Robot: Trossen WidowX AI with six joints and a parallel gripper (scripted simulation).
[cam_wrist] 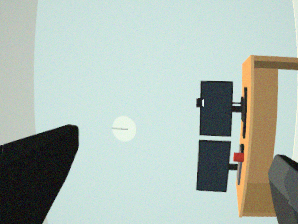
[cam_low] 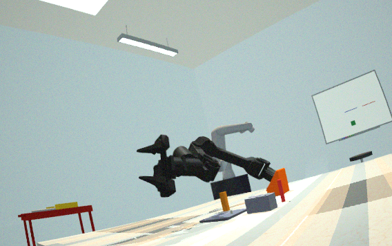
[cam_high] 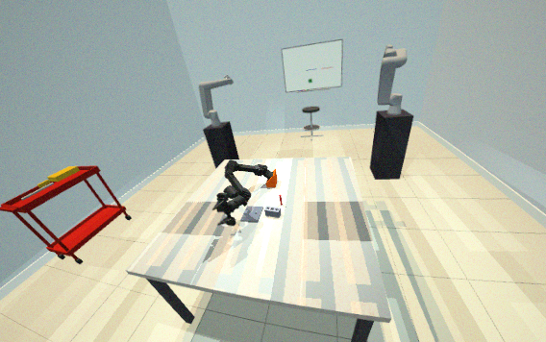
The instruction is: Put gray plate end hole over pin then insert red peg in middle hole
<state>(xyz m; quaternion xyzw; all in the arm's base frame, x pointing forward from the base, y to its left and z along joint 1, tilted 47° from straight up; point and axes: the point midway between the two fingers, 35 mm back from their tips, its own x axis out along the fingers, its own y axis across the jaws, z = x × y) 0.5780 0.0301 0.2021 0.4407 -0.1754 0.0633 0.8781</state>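
Now: gripper tip 270 mm past the gray plate, 210 mm to the right of it and 190 mm above it. Round my gripper tip: red peg 370 mm behind, 250 mm to the left, 190 mm below; then orange pin 400 mm behind, 190 mm below, 10 mm to the right; then dark base 270 mm behind, 220 mm below, 80 mm to the left.
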